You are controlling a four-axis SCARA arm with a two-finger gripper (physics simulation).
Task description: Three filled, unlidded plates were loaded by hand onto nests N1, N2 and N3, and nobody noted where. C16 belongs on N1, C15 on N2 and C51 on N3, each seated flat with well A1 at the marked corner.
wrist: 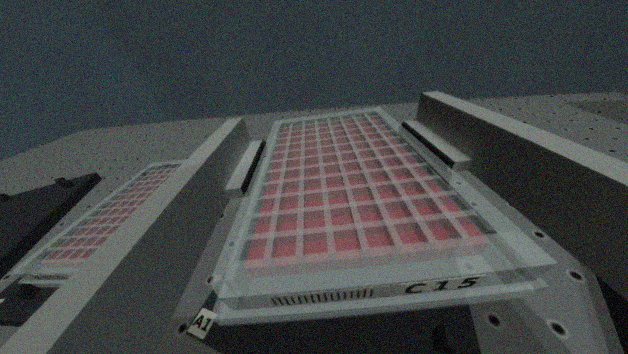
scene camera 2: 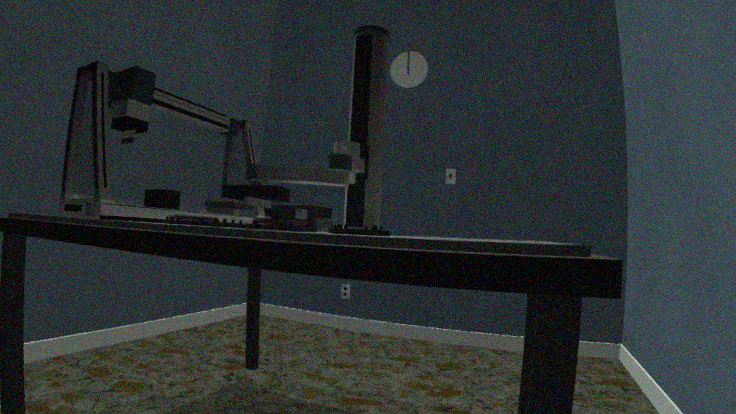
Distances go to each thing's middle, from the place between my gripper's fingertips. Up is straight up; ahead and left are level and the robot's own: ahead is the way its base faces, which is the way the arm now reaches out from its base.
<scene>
The plate C15 (wrist: 347, 214) lies 2 cm behind my hand, 1 cm to the right of it and 1 cm below it. The rest, counted from my hand: plate C16 (wrist: 49, 267): 16 cm to the left, 5 cm below, 3 cm behind.
</scene>
